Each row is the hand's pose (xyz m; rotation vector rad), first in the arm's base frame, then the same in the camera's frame.
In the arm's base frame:
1: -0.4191 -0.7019 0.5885 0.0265 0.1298 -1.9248
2: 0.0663 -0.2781 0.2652 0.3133 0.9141 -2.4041
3: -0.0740 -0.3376 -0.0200 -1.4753 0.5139 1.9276
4: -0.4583 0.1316 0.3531 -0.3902 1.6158 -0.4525
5: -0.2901 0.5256 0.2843 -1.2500 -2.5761 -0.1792
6: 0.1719 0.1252 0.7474 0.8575 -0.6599 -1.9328
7: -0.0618 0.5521 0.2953 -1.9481 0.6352 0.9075
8: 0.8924 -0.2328 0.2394 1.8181 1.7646 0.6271
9: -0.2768 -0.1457 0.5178 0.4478 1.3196 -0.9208
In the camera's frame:
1: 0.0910 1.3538 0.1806 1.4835 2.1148 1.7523
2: 0.4093 0.7152 0.2837 0.2696 1.9840 2.2408
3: 0.1280 0.5934 0.3868 1.2864 -2.5901 -0.1175
4: 0.1295 0.6492 -0.3230 -1.2504 0.5544 -2.7129
5: 0.3216 0.2948 -0.4836 1.4957 0.7458 -1.8353
6: 0.8500 0.7571 -0.1749 -0.9054 -2.4091 -0.6421
7: 0.5184 0.2227 -0.3886 1.5627 -1.6952 0.4976
8: 1.0738 0.4418 0.6945 0.5594 0.5730 -1.2069
9: 0.2994 0.8980 -0.1082 -0.8343 -0.4312 -2.3200

